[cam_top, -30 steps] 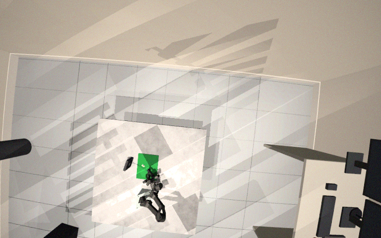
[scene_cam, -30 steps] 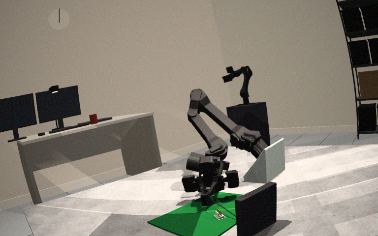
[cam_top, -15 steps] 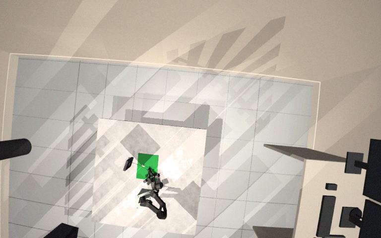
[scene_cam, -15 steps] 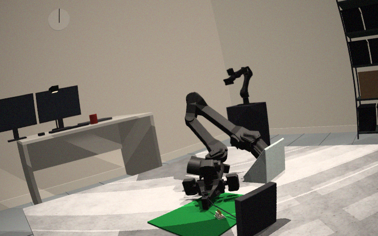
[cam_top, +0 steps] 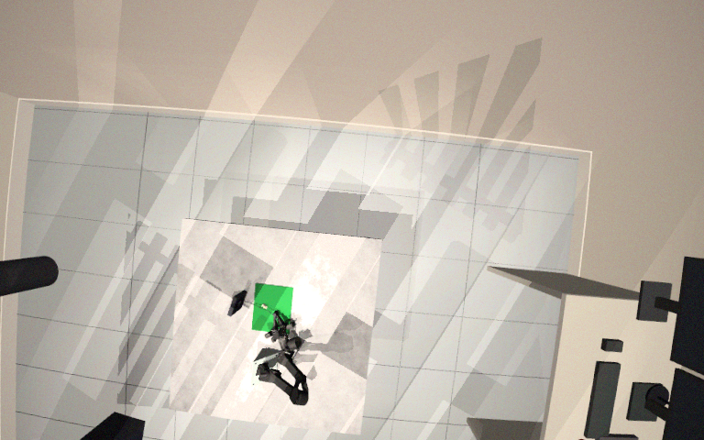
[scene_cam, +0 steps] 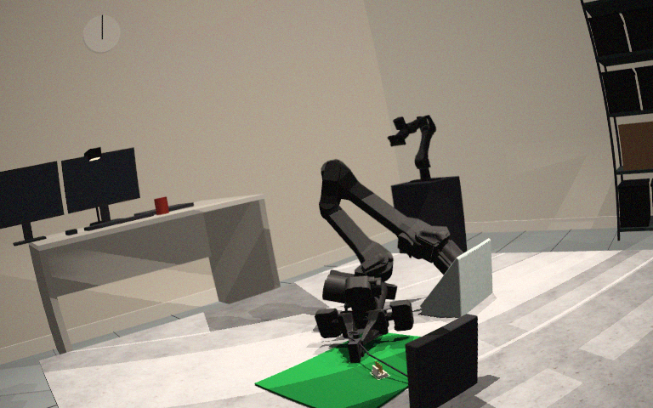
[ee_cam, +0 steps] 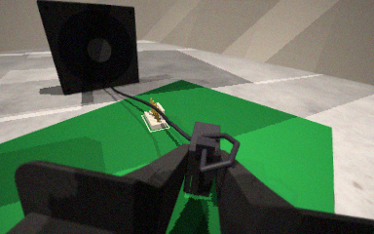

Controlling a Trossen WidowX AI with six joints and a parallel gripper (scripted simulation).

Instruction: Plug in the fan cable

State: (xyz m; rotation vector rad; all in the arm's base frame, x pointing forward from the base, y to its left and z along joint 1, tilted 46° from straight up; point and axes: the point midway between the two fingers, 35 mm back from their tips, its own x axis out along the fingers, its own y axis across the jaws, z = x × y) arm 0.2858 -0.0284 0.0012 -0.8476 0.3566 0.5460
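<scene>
My gripper tip is 10 mm short of the fan plug and 10 mm above it. The rest, counted from my gripper tip: four-pin fan header: 30 mm ahead, 90 mm to the left, 40 mm below; then fan: 40 mm ahead, 230 mm to the left, 20 mm above; then green board: 20 mm ahead, 40 mm to the left, 50 mm below.
</scene>
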